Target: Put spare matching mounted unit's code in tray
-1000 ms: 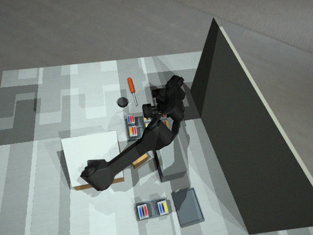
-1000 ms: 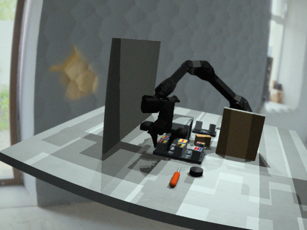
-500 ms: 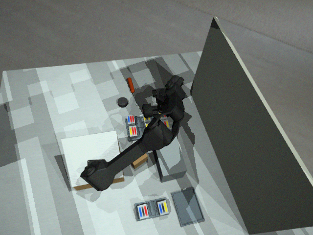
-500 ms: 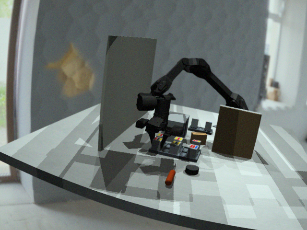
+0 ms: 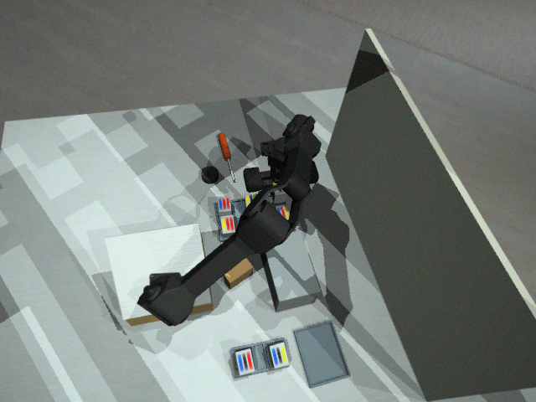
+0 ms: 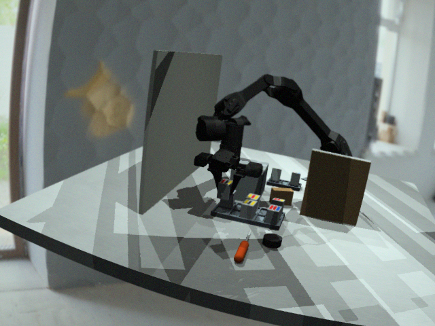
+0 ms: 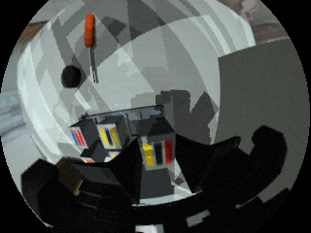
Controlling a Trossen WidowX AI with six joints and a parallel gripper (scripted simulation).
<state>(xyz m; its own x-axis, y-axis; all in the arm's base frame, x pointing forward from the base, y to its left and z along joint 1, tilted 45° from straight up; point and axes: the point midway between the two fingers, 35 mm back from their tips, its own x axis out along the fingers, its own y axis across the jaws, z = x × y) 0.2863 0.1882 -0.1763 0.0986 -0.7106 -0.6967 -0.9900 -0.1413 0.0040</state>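
Now: the grey tray 60 mm ahead of my gripper tip, 410 mm to the right of it and 60 mm below it. From my gripper tip the other things lie so: brown box: 120 mm behind, 210 mm to the right, 40 mm below; black puck: 190 mm behind, 110 mm to the left, 50 mm below; tall grey block: 210 mm to the right, 10 mm below.
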